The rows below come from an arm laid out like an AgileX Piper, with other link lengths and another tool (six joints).
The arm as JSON. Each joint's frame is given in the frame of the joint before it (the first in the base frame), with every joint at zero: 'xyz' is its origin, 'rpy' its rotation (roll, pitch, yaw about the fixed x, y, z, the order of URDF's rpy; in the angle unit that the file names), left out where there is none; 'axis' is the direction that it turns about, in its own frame. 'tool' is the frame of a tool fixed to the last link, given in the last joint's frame.
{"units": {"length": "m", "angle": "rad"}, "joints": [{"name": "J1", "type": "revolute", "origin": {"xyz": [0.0, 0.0, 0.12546]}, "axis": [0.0, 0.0, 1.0]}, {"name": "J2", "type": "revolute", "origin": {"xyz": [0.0, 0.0, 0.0]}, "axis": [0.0, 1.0, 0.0]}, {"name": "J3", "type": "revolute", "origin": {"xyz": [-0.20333, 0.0, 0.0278]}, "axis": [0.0, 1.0, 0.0]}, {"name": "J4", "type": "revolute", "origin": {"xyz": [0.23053, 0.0, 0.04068]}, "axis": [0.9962, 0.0, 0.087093]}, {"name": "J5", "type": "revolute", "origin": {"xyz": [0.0, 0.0, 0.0]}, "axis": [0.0, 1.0, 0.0]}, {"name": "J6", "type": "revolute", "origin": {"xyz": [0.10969, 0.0, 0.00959]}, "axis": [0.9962, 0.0, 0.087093]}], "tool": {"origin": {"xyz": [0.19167, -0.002, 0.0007], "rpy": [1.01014, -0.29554, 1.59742]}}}
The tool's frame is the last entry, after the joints.
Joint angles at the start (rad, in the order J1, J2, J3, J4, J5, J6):
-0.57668, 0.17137, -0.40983, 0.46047, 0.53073, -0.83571
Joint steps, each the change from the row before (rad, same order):
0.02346, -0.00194, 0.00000, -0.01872, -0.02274, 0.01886
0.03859, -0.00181, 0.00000, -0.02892, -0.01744, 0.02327
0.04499, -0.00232, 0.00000, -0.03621, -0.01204, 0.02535
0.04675, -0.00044, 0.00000, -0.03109, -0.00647, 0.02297
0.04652, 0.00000, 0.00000, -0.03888, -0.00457, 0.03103
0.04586, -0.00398, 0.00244, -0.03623, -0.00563, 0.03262
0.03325, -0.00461, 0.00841, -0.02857, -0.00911, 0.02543
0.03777, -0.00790, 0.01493, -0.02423, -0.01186, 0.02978
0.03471, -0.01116, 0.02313, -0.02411, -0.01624, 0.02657
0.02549, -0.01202, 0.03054, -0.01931, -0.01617, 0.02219
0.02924, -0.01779, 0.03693, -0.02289, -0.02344, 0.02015
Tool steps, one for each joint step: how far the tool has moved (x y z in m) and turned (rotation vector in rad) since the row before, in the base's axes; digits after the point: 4 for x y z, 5 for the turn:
0.0016, 0.0016, 0.0056, -0.00672, -0.01744, 0.00534
0.0027, 0.0057, 0.0037, -0.00874, -0.01001, 0.01941
0.0028, 0.0076, 0.0023, -0.01124, -0.00406, 0.02583
0.0032, 0.0095, 0.0006, -0.00673, 0.00014, 0.03182
0.0026, 0.0088, -0.0003, -0.00526, 0.00241, 0.02890
0.0022, 0.0091, 0.0003, -0.00244, -0.00206, 0.02879
0.0016, 0.0059, -0.0011, -0.00176, -0.00171, 0.01893
0.0020, 0.0079, -0.0024, 0.00665, -0.00355, 0.02419
0.0019, 0.0069, -0.0042, 0.00392, -0.00267, 0.02120
0.0016, 0.0048, -0.0076, 0.00524, 0.00323, 0.01453
0.0017, 0.0054, -0.0069, -0.00141, -0.00251, 0.01701

